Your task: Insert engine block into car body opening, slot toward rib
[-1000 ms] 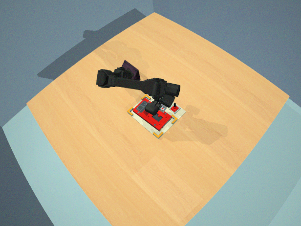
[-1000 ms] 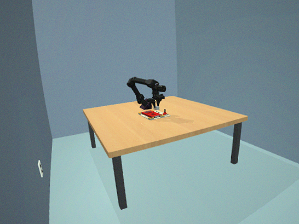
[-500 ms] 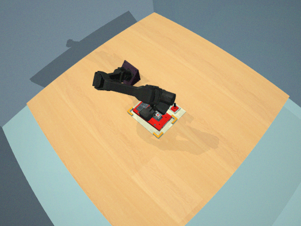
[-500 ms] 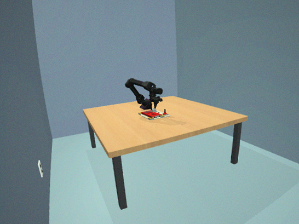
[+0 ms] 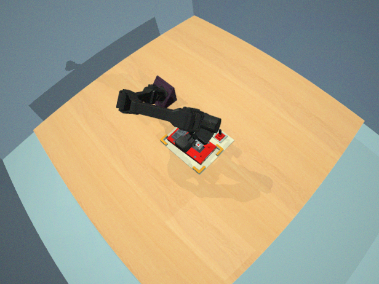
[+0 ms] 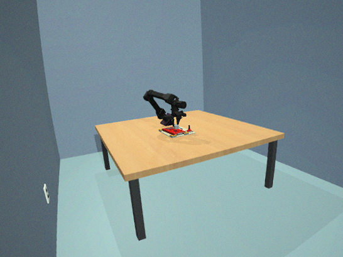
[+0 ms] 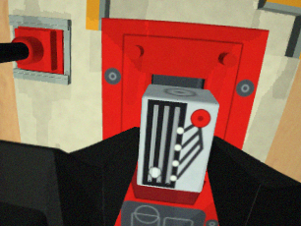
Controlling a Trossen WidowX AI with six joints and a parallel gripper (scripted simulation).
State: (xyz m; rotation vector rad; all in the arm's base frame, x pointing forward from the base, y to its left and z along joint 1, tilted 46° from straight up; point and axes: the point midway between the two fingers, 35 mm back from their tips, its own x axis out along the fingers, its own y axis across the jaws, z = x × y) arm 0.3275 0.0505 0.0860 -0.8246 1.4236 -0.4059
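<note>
Now: gripper tip 10 mm above the engine block.
</note>
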